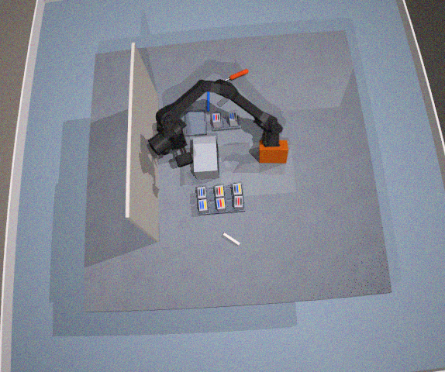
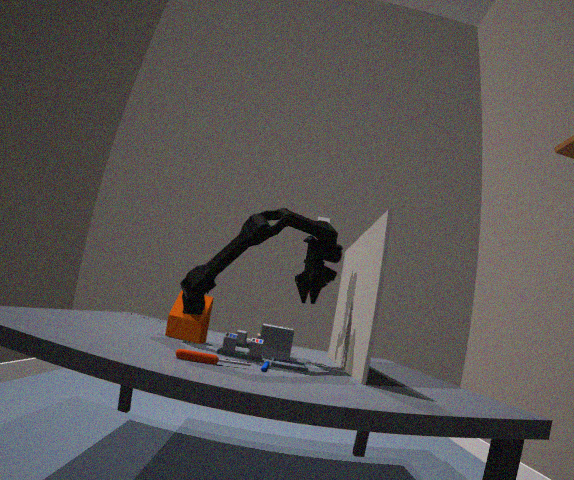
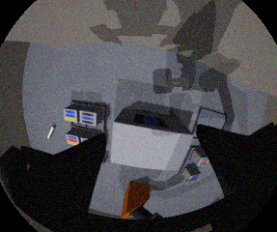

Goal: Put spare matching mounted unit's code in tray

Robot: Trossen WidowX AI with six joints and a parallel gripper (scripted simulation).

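The grey spare lies 15 cm below my gripper tip, 13 cm to the left of it and 6 cm behind it. Also, from my gripper tip: tall panel 15 cm ahead, 3 cm above, 2 cm to the right; mounted unit 14 cm below, 8 cm behind, 1 cm to the right; tray 22 cm to the right, 19 cm below, 4 cm behind.
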